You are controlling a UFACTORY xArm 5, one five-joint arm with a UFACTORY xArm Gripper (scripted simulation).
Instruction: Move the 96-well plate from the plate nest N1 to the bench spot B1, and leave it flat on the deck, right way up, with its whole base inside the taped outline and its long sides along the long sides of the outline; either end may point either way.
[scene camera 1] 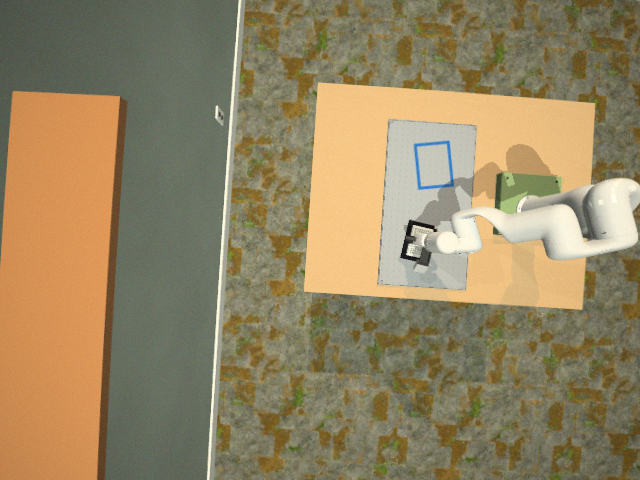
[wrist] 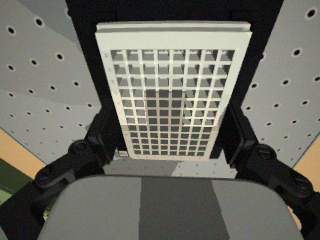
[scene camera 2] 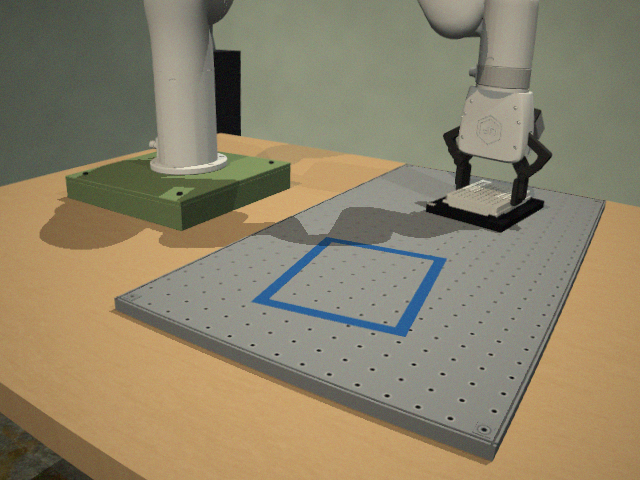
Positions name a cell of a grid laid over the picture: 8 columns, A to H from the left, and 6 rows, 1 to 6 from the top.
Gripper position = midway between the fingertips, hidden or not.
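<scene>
There's a white 96-well plate (scene camera 2: G3), which you'd also find at (wrist: E3), and there's a black plate nest (scene camera 2: G3). My gripper is visible too, at (scene camera 2: G3) and at (wrist: E3).
</scene>
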